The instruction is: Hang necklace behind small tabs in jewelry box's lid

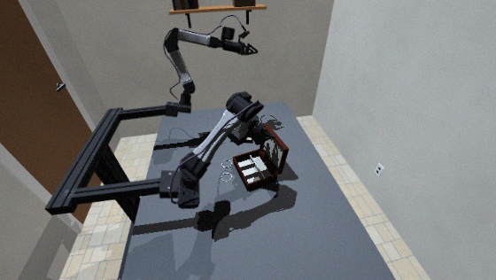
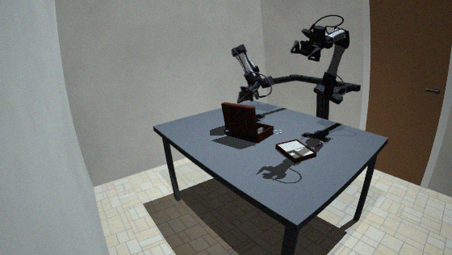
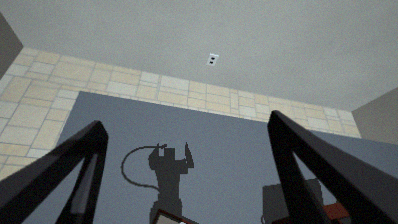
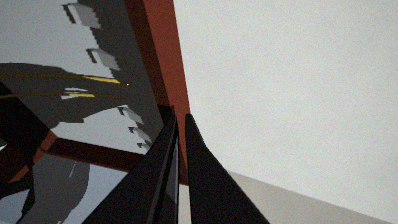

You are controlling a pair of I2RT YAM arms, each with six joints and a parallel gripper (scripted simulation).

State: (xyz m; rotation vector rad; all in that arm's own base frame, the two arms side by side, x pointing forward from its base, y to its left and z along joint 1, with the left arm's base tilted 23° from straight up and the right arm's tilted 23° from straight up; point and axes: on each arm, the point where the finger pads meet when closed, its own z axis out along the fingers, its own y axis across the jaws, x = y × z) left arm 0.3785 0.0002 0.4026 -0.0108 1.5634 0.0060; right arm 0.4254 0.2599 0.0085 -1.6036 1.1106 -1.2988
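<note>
Right now my right hand is 130 mm above the jewelry box and 80 mm past it. From my right hand the other things lie so: shallow tray 380 mm to the left, 240 mm below, 70 mm behind.
</note>
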